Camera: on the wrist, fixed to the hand. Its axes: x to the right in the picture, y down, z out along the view.
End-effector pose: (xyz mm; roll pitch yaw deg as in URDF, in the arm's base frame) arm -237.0 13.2 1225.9 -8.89 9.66 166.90
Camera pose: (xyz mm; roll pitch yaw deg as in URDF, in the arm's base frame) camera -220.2 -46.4 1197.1 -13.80 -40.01 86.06
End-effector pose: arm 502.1 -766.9 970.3 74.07 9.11 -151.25
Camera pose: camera 535.6 -793.9 1023.4 -12.12 41.59 111.53
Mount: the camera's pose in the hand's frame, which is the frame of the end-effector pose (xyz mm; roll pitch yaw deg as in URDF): -24.6 58.8 -24.6 -0.98 -31.97 -89.17
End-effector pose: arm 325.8 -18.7 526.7 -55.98 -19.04 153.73
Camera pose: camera 322.8 -31.2 459.6 83.33 -71.55 -19.79
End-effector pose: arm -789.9 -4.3 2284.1 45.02 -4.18 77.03
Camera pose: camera -853.3 -16.7 2306.4 3.91 12.96 -11.28
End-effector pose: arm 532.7 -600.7 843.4 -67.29 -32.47 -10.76
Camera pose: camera 545.9 -603.2 776.4 103.92 -57.06 152.02
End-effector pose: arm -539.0 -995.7 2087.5 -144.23 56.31 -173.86
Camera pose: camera -520.2 -931.2 2100.0 -124.16 -1.52 -87.41
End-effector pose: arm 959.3 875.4 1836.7 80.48 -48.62 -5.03
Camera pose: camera 905.8 914.2 1853.9 59.39 29.07 -54.32
